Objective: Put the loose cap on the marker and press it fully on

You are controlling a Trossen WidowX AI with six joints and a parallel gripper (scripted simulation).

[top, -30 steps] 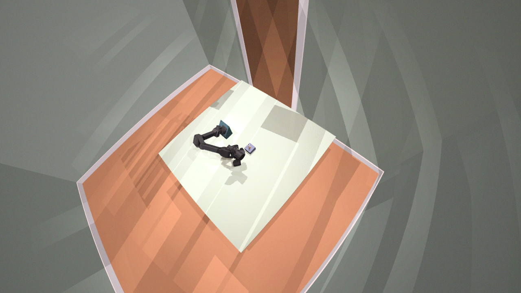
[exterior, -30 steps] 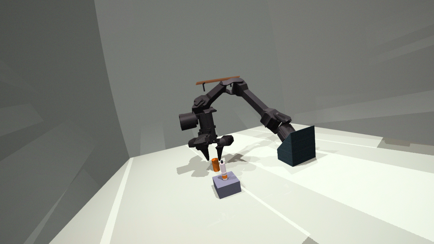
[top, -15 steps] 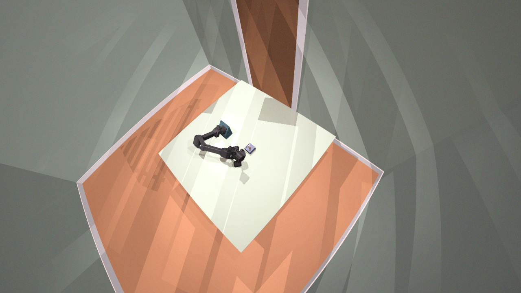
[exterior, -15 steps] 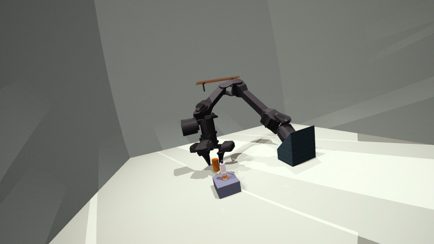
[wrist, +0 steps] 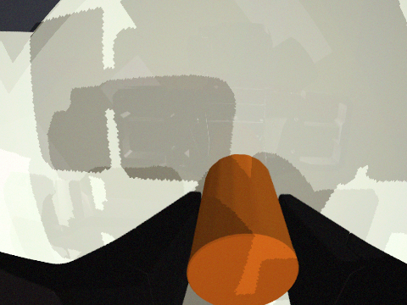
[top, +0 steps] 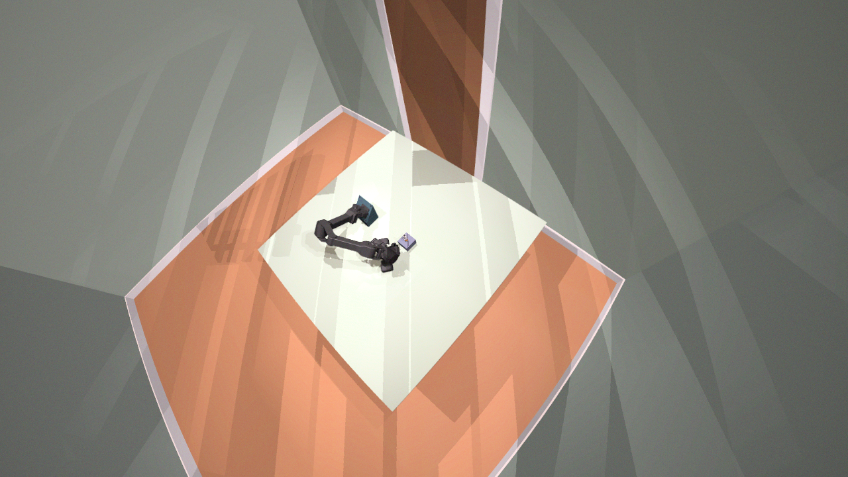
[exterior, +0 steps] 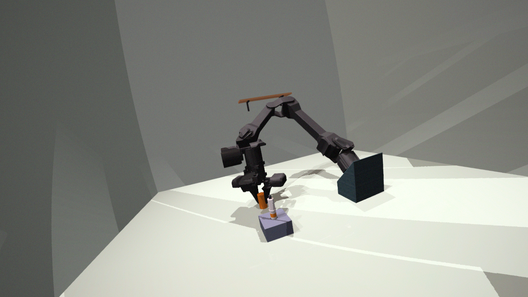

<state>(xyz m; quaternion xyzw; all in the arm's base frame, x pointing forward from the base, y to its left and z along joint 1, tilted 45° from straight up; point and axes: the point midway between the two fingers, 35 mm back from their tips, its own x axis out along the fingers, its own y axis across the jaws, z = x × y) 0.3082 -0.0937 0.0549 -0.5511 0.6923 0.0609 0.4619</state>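
Right now my gripper tip is 15 cm to the right of the holder block. From my gripper tip the other things lie so: orange cap (1 cm above).
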